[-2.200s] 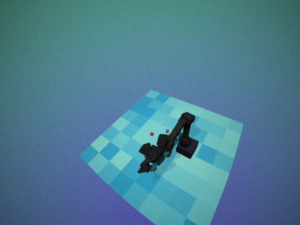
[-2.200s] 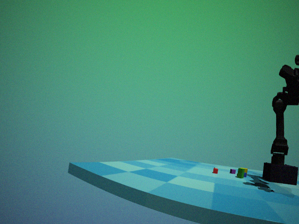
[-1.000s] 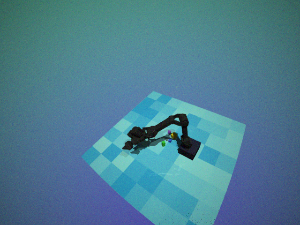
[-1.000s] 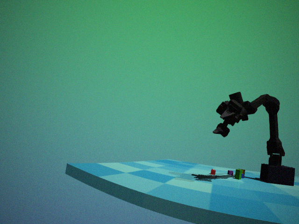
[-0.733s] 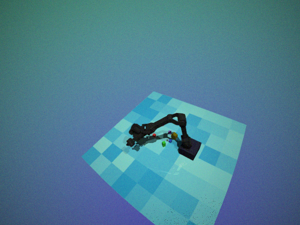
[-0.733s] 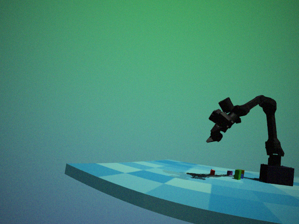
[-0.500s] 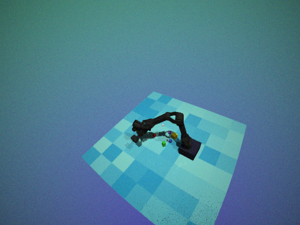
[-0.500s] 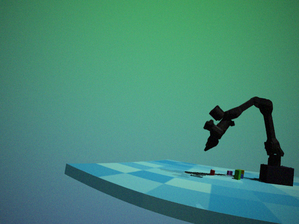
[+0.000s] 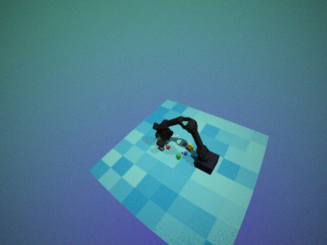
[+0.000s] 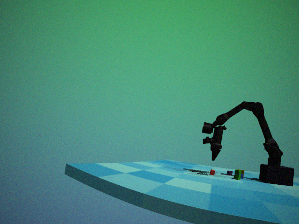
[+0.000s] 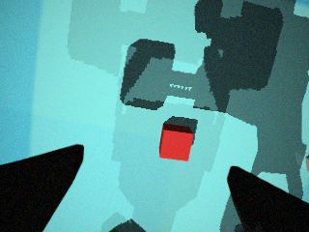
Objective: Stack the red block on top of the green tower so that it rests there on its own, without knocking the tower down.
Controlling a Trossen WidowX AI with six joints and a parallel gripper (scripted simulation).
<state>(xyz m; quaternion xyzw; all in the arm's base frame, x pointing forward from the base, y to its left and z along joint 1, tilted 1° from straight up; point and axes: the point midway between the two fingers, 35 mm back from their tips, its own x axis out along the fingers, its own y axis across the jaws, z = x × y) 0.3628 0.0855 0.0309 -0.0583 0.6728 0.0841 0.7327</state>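
Now: gripper tip 80 mm above the red block and 20 mm to the left of it. Also, from my gripper tip: purple block: 160 mm to the right, 100 mm behind, 80 mm below; then small white piece: 190 mm to the right, 80 mm below, 20 mm ahead; then blue block: 180 mm behind, 80 mm to the right, 80 mm below.
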